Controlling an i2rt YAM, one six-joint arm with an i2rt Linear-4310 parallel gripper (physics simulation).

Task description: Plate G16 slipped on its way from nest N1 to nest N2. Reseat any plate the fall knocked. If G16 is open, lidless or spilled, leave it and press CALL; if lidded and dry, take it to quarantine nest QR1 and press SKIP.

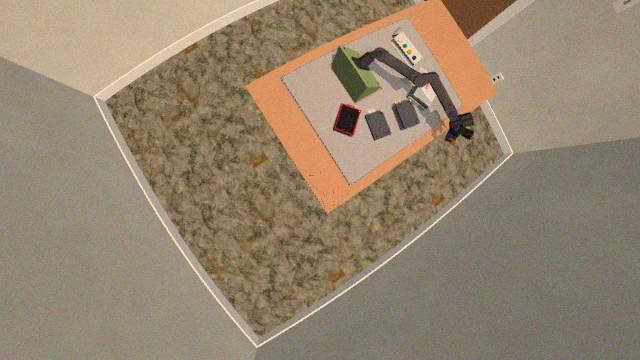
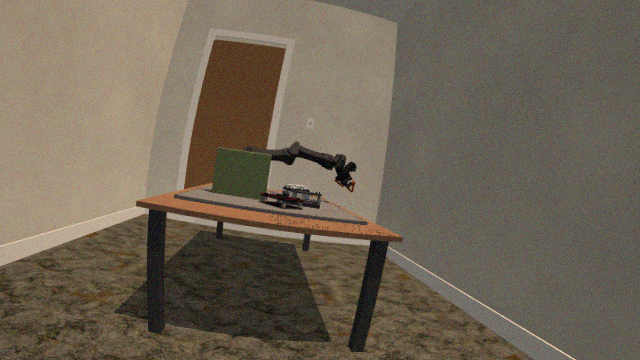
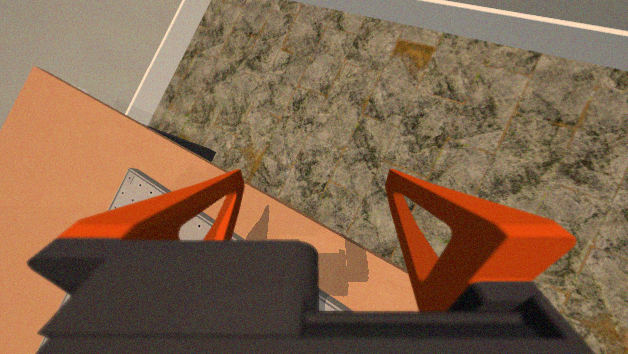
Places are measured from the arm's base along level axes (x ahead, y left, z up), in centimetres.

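Pixels of known places: gripper, fingertip midpoint: point(image 2: 347, 189) point(image 3: 314, 177); arm's base, origin of the base link: point(image 1: 360, 64) point(image 2: 240, 168).
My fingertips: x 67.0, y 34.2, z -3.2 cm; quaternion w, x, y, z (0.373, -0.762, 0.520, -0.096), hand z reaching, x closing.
Observation:
For each thing: its top centre in the pictures, then the offset to it from my fingertips. Level surfaces: height alone.
- red-rimmed black nest, middle of its top: point(image 2: 281, 195) point(image 1: 348, 118) dx -44.9, dy -55.4, dz -5.4 cm
- grey board, its level: dz -9.9 cm
- white piece with red marks, middle of its top: point(image 2: 297, 184) point(image 1: 425, 94) dx -33.1, dy -2.7, dz -1.4 cm
- button panel, middle of its top: point(image 1: 411, 45) dx -65.3, dy +9.0, dz -1.6 cm
- orange table, its level: dz -11.2 cm
My gripper point(image 1: 453, 141) point(image 2: 348, 187) point(image 3: 314, 177) is open, with nothing between its orange fingers. It hangs high, beyond the table's edge. A red-rimmed black nest point(image 1: 347, 120) lies on the grey board point(image 1: 320, 95). Beside it are two dark grey blocks, one in the middle point(image 1: 378, 125) and one closer to the arm point(image 1: 405, 114). A white piece with red marks point(image 1: 426, 93) shows partly under the arm, next to a dark-edged frame. The button panel point(image 1: 407, 47) has green, yellow and blue buttons. Labels, lids and any spill are too small to tell.
A green upright screen point(image 1: 352, 75) point(image 2: 242, 172) stands on the board near the arm's base. The arm reaches over the board to the edge of the orange table point(image 1: 295, 135) point(image 2: 215, 214) point(image 3: 45, 150). Patterned floor point(image 3: 320, 115) lies beyond that edge. Walls surround the table.

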